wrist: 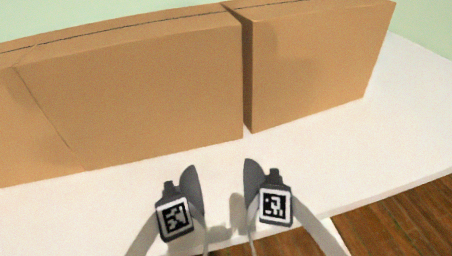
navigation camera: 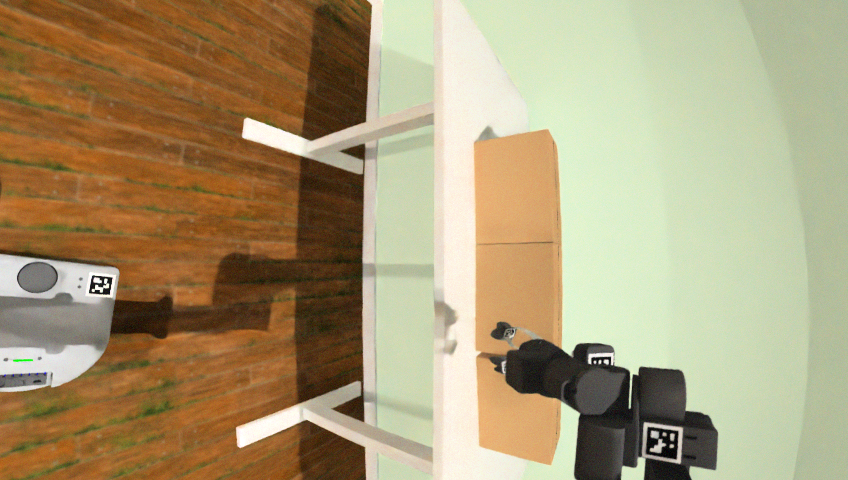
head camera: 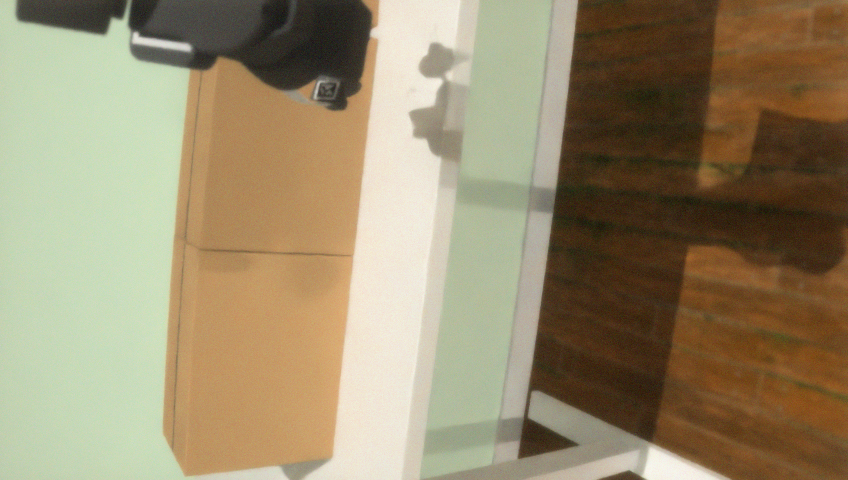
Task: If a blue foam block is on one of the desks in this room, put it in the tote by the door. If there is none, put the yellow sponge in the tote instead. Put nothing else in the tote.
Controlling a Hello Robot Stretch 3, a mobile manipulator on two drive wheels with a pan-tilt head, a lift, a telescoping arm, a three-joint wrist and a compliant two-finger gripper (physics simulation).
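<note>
A white desk point(head camera: 386, 297) point(navigation camera: 455, 208) point(wrist: 415, 110) stands against a pale green wall. No blue foam block, yellow sponge or tote shows in these views. My gripper point(navigation camera: 498, 347) point(wrist: 222, 180) is open, its two dark fingertips apart with no object between them. It hangs over the desk in front of the cardboard boxes, close to the gap between the middle and right boxes in the wrist view. In the head view the wrist hides most of the gripper. The boxes hide the strip of desk behind them.
Three cardboard boxes stand in a row along the desk: a left box point(navigation camera: 514, 190) point(wrist: 25, 130), a middle box point(navigation camera: 514, 291) point(wrist: 150, 95) and a right box point(navigation camera: 517, 410) point(wrist: 310, 70). White desk legs point(navigation camera: 273, 137) reach over the wooden floor point(head camera: 743, 356) point(navigation camera: 178, 178). My base point(navigation camera: 71, 321) stands at the left in the navigation view.
</note>
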